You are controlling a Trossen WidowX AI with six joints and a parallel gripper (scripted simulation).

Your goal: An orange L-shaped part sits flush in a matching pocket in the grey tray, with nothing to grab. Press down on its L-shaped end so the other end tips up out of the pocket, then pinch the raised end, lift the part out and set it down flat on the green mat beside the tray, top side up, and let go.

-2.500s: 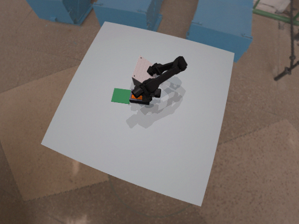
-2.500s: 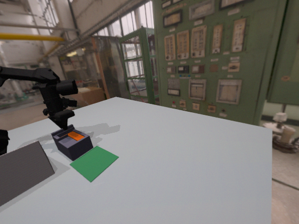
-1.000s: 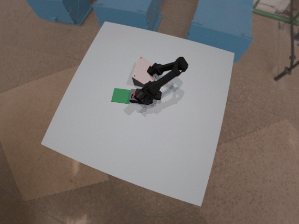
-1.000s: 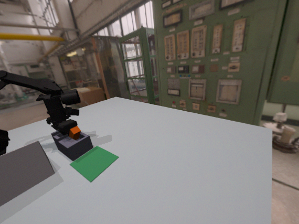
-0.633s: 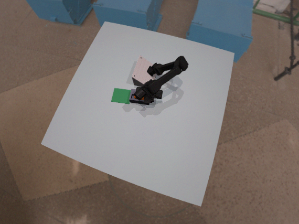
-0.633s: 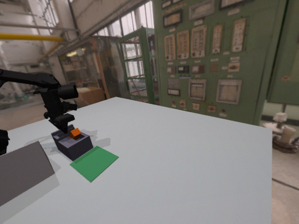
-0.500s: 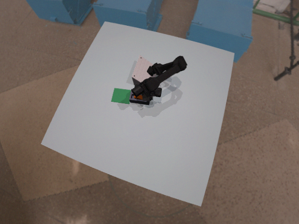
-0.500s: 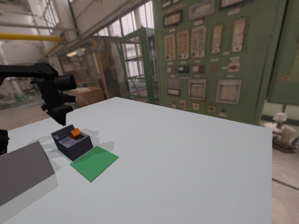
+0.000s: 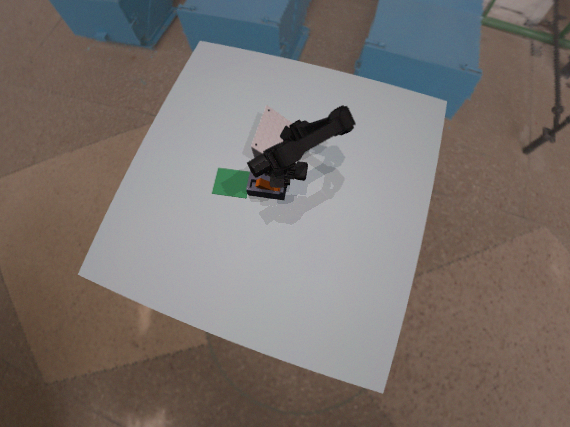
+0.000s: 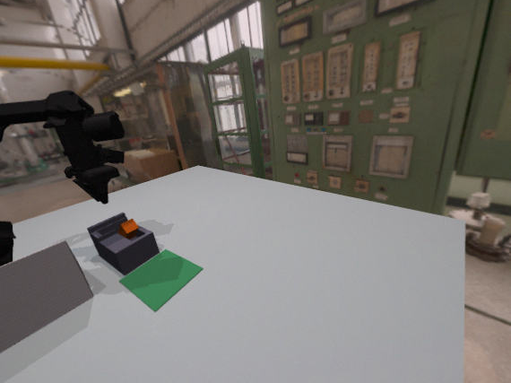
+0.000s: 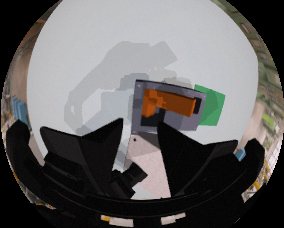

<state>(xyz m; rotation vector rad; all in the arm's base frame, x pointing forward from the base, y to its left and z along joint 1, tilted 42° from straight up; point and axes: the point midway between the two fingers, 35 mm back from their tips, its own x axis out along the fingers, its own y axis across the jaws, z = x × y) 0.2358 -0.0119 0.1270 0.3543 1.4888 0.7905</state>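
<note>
My gripper tip is now 40 mm to the left of the orange L-shaped part and 100 mm above it. From my gripper tip the other things lie so: green mat (50 mm ahead, 210 mm to the right, 160 mm below).
</note>
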